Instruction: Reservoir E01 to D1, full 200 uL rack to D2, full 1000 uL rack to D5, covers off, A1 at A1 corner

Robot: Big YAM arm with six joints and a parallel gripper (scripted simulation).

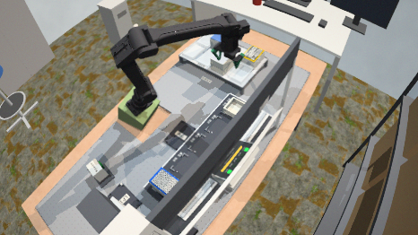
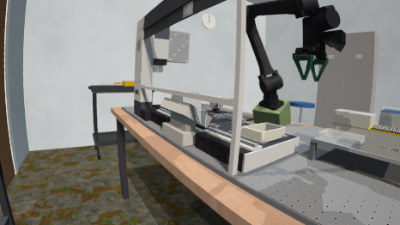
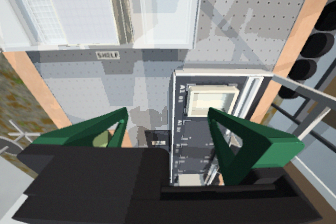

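Now: the yellow tip rack 2 cm behind my hand, 25 cm to the left of it and 14 cm below it. Also, from my hand: shelf label 17 cm behind, 1 cm to the left, 24 cm below; then white sealed block 13 cm behind, 11 cm to the left, 12 cm below; then frame post 31 cm ahead, 1 cm to the left, 1 cm below.
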